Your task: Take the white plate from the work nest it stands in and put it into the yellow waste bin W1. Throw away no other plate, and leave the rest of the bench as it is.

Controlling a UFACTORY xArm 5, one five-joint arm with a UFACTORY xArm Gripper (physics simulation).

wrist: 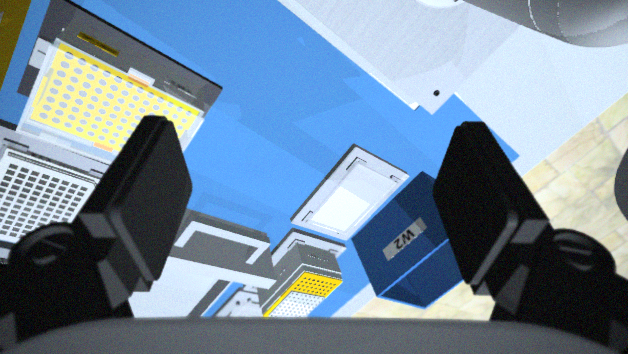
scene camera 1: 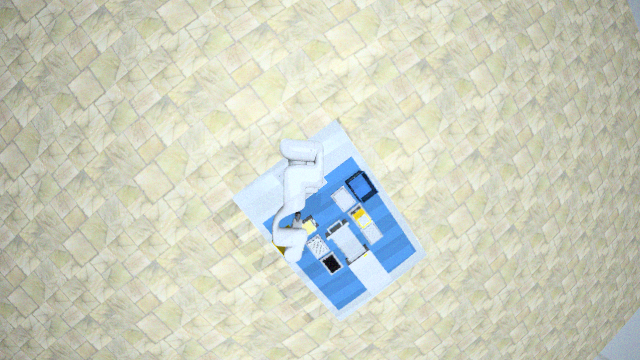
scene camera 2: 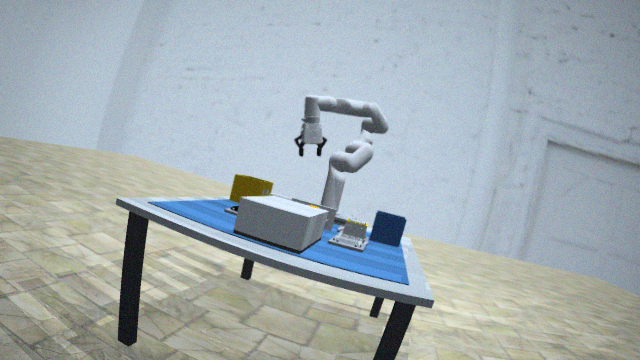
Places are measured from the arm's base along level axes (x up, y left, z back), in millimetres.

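Pixels of known places: gripper, fingertip midpoint: [wrist: 314, 155] [scene camera 1: 296, 219] [scene camera 2: 310, 156].
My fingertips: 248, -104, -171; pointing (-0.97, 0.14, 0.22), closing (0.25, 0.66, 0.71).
Note:
Ahead of a thing's pixels: the offset from my fingertips to its top centre, as dx, dy, dz. "spot": to the spot under its first point.
A white plate {-258, -14, -333} [scene camera 1: 317, 245] [wrist: 42, 200] with a grid of dark holes sits flat in a pale nest, at the left edge of the wrist view. My left finger covers its nearby corner. The yellow waste bin {-164, -168, -177} [scene camera 1: 279, 248] [scene camera 2: 251, 188] [wrist: 9, 42] stands at the bench edge; the arm hides most of it in scene camera 1, and only a corner shows in the wrist view. Its label is not readable. My gripper [scene camera 2: 310, 152] [wrist: 314, 155] is open and empty, high above the bench, apart from the plate and the bin.
A yellow holed plate {-207, -13, -155} [scene camera 1: 309, 226] [wrist: 110, 97] lies on a grey device. Around the bench are a black plate {-258, +15, -507} [scene camera 1: 331, 263], a large grey box [scene camera 1: 347, 241] [scene camera 2: 280, 220], a yellow-and-white rack {-208, +367, -279} [scene camera 1: 361, 217] [wrist: 302, 296], a pale nest {spot: -265, +313, -96} [scene camera 1: 342, 198] [wrist: 345, 205] and blue bin W2 {-164, +463, -75} [scene camera 1: 361, 186] [scene camera 2: 388, 228] [wrist: 405, 250].

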